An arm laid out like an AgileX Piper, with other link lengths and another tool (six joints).
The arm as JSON. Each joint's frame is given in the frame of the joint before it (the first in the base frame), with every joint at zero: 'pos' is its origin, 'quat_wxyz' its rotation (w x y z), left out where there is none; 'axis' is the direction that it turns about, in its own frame. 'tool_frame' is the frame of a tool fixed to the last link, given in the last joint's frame.
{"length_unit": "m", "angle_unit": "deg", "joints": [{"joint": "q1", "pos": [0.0, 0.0, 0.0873], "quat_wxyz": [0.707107, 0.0, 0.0, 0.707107], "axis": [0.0, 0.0, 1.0]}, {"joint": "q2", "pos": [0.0, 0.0, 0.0], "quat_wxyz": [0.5, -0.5, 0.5, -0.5], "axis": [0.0, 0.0, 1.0]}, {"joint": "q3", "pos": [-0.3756, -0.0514, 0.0], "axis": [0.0, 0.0, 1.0]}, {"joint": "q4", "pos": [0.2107, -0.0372, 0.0], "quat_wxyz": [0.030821, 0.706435, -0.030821, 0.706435], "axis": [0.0, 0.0, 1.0]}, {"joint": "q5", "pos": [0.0, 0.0, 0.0], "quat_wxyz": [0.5, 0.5, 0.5, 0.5], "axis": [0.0, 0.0, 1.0]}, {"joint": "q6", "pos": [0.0, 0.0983, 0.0], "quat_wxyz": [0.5, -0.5, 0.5, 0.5], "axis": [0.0, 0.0, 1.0]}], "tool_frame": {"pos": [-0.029, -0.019, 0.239], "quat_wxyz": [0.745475, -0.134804, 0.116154, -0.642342]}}
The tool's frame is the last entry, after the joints.
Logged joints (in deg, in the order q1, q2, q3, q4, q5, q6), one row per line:
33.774 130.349 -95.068 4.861 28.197 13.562
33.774 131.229 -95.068 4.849 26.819 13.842
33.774 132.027 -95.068 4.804 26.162 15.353
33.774 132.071 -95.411 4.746 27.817 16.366
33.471 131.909 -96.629 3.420 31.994 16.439
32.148 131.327 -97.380 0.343 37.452 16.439
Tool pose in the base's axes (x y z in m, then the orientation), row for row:
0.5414 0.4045 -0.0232 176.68 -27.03 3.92
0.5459 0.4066 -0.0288 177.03 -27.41 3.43
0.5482 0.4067 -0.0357 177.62 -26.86 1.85
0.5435 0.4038 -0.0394 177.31 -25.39 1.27
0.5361 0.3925 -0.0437 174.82 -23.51 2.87
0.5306 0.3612 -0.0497 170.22 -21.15 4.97
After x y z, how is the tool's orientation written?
As angles about the fixed x, y, z axes (roll, pitch, yaw), in degrees.
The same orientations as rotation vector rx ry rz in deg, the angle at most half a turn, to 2 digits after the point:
172.67 4.71 41.66
172.79 4.08 42.26
173.22 1.94 41.42
173.30 1.00 39.08
171.78 2.69 35.93
168.23 4.61 32.01

